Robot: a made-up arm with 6 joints. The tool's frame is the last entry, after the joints. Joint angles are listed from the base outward. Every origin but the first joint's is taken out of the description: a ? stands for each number. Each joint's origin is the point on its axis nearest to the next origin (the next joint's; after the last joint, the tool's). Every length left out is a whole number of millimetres.
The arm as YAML. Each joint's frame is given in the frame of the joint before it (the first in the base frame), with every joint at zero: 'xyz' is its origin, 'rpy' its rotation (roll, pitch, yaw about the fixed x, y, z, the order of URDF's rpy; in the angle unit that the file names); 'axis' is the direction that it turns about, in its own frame. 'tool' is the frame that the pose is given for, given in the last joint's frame.
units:
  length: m
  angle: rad
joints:
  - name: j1
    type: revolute
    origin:
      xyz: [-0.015, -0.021, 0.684]
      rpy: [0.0, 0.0, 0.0]
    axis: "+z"
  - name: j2
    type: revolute
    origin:
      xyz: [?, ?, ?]
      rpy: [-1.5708, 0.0, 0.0]
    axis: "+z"
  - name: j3
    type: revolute
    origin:
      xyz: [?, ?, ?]
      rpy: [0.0, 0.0, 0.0]
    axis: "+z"
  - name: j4
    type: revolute
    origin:
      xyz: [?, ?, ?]
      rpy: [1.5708, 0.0, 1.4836]
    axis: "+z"
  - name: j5
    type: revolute
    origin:
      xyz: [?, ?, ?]
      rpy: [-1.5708, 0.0, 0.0]
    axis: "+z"
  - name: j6
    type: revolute
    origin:
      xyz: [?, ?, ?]
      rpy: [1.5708, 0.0, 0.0]
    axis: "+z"
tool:
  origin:
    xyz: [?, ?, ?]
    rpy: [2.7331, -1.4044, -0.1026]
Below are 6 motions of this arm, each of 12 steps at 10 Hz.
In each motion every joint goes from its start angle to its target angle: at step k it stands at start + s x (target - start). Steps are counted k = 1, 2, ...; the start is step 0. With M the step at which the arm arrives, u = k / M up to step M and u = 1 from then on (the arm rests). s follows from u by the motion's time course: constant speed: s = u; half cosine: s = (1 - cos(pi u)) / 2; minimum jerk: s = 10 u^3 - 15 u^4 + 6 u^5.
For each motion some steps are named. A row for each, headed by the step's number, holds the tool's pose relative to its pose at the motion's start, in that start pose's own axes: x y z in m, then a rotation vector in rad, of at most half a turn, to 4 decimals.
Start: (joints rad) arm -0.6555 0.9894 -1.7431 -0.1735 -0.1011 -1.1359
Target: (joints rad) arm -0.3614 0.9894 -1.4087 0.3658 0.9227 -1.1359
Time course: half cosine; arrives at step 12
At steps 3, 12:
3: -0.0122 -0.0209 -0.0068 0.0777 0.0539 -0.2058
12: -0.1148 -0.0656 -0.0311 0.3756 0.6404 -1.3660

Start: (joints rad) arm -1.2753 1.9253 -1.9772 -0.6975 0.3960 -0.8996
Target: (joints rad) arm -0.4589 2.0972 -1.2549 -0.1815 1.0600 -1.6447
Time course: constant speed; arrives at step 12
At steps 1, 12:
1: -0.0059 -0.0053 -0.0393 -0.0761 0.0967 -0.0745
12: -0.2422 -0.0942 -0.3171 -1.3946 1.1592 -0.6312

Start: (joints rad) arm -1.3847 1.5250 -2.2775 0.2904 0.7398 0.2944
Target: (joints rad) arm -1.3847 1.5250 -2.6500 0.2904 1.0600 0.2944
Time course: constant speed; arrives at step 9
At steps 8, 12:
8: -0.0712 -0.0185 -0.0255 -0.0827 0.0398 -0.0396
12: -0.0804 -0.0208 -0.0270 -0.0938 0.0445 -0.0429

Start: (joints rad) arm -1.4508 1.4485 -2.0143 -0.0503 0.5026 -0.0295
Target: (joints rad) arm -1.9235 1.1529 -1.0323 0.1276 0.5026 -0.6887
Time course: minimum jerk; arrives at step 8
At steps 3, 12:
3: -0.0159 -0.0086 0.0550 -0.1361 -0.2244 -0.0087
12: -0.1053 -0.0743 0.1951 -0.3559 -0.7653 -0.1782

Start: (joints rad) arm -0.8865 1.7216 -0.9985 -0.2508 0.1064 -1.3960
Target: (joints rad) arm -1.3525 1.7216 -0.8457 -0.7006 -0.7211 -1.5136
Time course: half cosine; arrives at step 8
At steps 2, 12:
2: 0.0090 -0.0128 0.0186 -0.0248 -0.0750 0.0685
12: 0.0207 -0.0906 0.1062 -0.2304 -0.4000 0.4567

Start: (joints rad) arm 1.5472 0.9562 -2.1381 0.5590 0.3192 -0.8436
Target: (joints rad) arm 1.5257 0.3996 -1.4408 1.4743 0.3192 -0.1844
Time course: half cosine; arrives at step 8
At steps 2, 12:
2: -0.0385 0.0028 -0.0208 0.2168 0.0384 -0.0570
12: -0.2681 0.0166 -0.0779 1.4946 0.2075 -0.3849

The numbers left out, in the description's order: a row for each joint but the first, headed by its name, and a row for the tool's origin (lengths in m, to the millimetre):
j2: -0.018 -0.024 0.0
j3: -0.47 -0.035 0.0
j4: 0.225 -0.067 0.0
j5: 0.009 0.028 0.0
j6: 0.03 -0.061 0.0
tool: 0.019 0.025 0.0

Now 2 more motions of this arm.
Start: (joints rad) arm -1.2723 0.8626 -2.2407 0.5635 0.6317 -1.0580
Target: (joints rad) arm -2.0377 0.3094 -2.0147 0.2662 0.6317 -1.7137
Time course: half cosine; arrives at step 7
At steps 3, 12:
3: -0.0753 -0.0386 -0.0955 -0.5799 -0.2581 0.1830
12: -0.1333 -0.2045 -0.2590 -1.5167 -0.6959 0.3472

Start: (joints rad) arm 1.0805 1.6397 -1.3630 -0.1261 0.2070 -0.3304
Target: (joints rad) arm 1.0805 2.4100 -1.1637 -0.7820 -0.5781 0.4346
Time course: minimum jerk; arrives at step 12
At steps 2, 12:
2: 0.0155 -0.0031 0.0012 0.0029 -0.0039 -0.0052
12: 0.3240 -0.2131 0.1037 0.1615 0.1205 -0.5525

